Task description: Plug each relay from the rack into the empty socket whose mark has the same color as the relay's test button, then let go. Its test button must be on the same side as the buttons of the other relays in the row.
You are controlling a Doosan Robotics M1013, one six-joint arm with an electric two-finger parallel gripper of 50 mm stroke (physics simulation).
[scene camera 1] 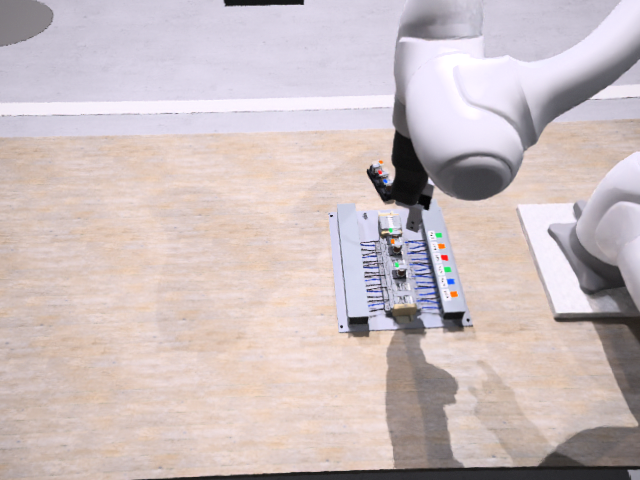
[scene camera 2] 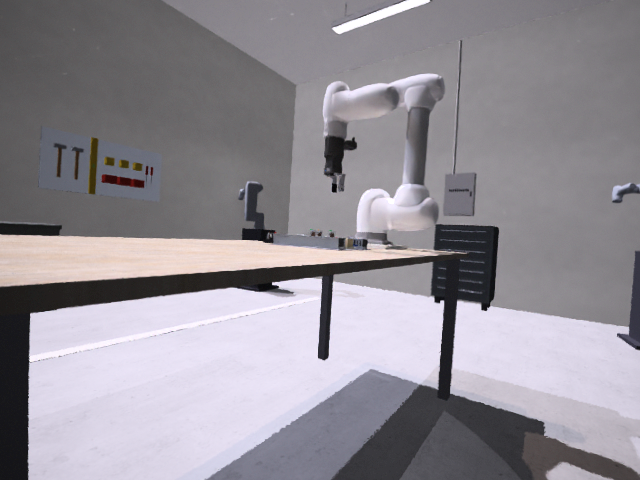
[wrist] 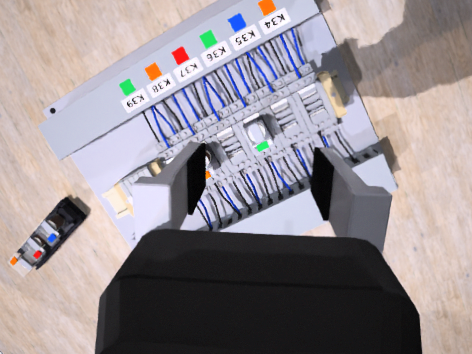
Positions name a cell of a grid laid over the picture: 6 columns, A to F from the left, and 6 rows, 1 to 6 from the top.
In view: the gripper (scene camera 1: D3), a green-button relay (wrist: D3), a black rack (wrist: A4) and a panel (scene camera 1: E4).
The gripper shows as well in scene camera 2 (scene camera 2: D3) and in the wrist view (wrist: D3). The panel shows as well in the wrist view (wrist: B3).
